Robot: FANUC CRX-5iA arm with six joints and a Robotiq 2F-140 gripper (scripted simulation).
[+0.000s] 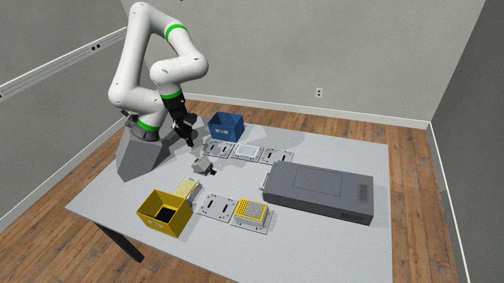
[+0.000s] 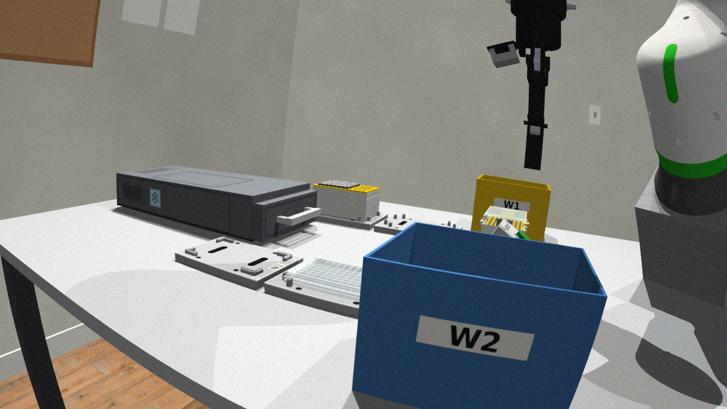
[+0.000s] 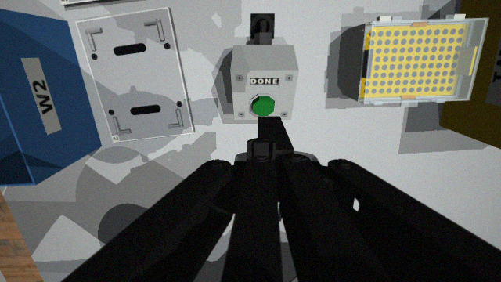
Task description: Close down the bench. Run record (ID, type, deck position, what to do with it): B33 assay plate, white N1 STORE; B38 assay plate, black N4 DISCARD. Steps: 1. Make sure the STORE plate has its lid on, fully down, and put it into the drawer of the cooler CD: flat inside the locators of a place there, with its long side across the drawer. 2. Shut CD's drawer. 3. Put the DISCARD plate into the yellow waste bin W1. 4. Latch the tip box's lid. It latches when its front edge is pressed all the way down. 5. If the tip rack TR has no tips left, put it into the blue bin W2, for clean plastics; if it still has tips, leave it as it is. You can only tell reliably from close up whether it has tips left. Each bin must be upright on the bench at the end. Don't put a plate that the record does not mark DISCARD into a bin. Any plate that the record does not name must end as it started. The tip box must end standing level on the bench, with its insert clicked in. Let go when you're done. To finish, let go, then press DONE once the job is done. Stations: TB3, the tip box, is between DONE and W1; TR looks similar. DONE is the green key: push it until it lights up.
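The DONE key box lies 15 cm below my hand and 2 cm ahead of it. The rest, counted from my hand: yellow bin W1 (30 cm to the right, 17 cm below, 11 cm ahead); clear plate (23 cm to the left, 19 cm below, 16 cm ahead); blue bin W2 (31 cm to the left, 17 cm below, 5 cm behind).
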